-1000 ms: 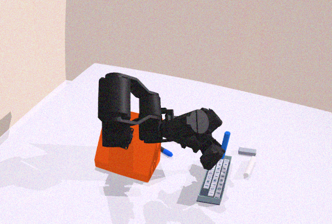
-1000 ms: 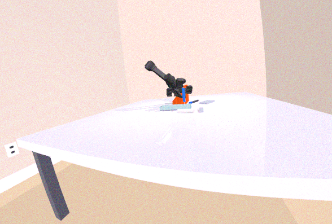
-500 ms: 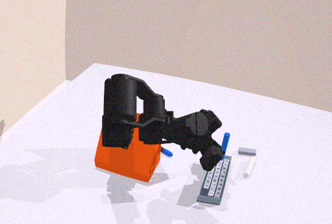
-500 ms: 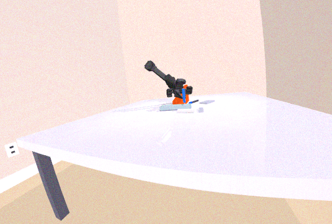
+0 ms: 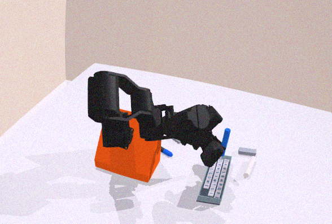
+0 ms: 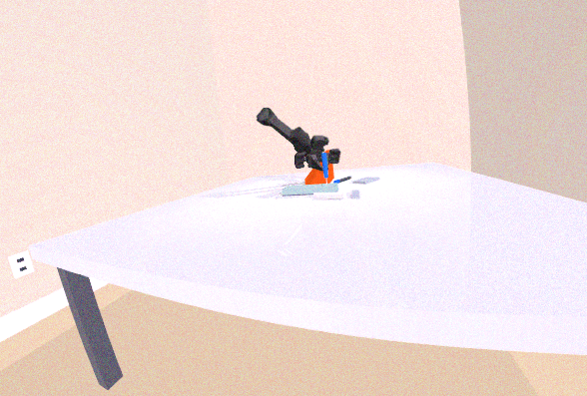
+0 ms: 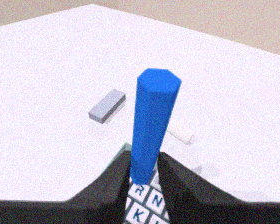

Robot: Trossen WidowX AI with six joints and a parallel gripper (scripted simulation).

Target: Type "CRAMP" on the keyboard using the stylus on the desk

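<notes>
My gripper tip is now 100 mm short of the white stick, 70 mm above it and 30 mm to the right of it. From my gripper tip the other things lie so: grey block 110 mm to the left, 80 mm below, 80 mm ahead; then blue stylus 20 mm below; then blue pen 190 mm behind, 80 mm below, 20 mm to the left.
</notes>
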